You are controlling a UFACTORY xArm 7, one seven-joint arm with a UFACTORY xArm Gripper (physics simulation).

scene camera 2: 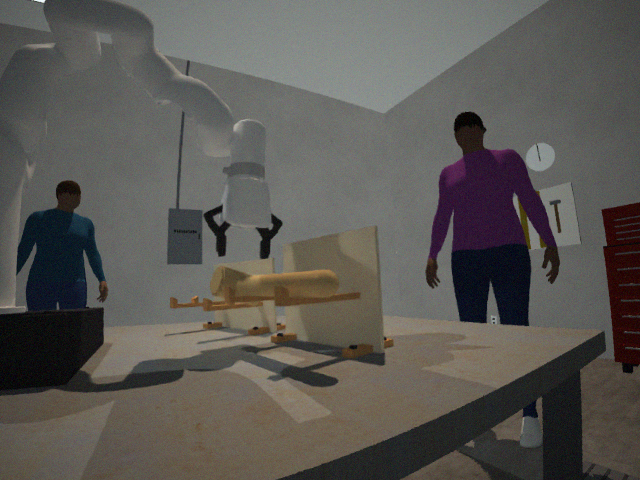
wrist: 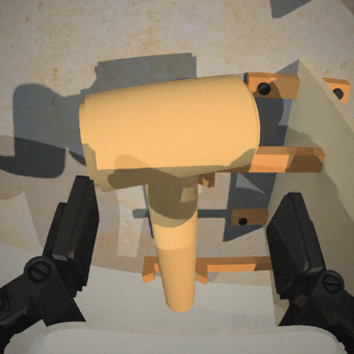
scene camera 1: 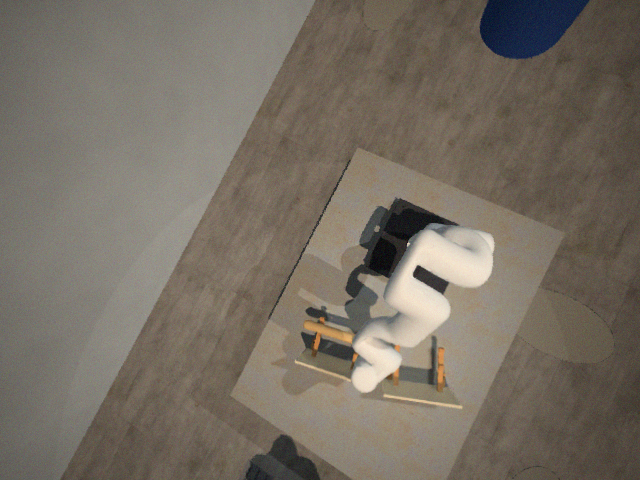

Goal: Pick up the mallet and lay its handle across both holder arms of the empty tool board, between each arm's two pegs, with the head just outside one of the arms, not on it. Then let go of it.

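Frame: origin at the arm's base, x ahead, y left, z up, level; metres.
Seen in the pictures: gripper, between the fingertips: (scene camera 2: 243, 257).
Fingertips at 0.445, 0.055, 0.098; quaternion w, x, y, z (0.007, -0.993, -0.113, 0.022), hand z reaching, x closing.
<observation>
Pixels of each thing's top centre, then the offset from my fingertips to it, as dx, dy, dz. "*": a spot on its surface instead. Level surfaces: height alone.
- wooden mallet's handle, a spot on its surface: (scene camera 2: 305, 281) * +0.056, -0.236, -0.055
- head, a spot on its surface: (scene camera 2: 221, 280) * -0.047, -0.044, -0.047
- same table, height of its surface: dz -0.176
The wooden mallet's handle (scene camera 1: 328, 330) (scene camera 2: 305, 281) (wrist: 175, 270) lies across both arms of a tool board (scene camera 1: 323, 364) (scene camera 2: 356, 268) (wrist: 320, 120). It is between both pegs of the arm near its tip (scene camera 1: 316, 345) (wrist: 235, 263). At the other arm (wrist: 300, 160), one peg shows beside the handle; the other is hidden. The head (scene camera 2: 221, 280) (wrist: 170, 125) appears beyond that arm in scene camera 2. From above it overlaps the arm, so contact is unclear. My gripper (scene camera 2: 242, 255) (wrist: 188, 204) is open and empty above the mallet, its fingers wide either side of the handle. The robot arm hides it in scene camera 1.
A second board (scene camera 1: 421, 393) (scene camera 2: 248, 312) with two bare holder arms (scene camera 1: 440, 366) (scene camera 1: 396, 374) stands beside the first. My black base (scene camera 2: 51, 341) is on the same table (scene camera 2: 180, 428). Two people (scene camera 2: 62, 248) (scene camera 2: 488, 206) and a red cabinet (scene camera 2: 622, 289) are beyond it.
</observation>
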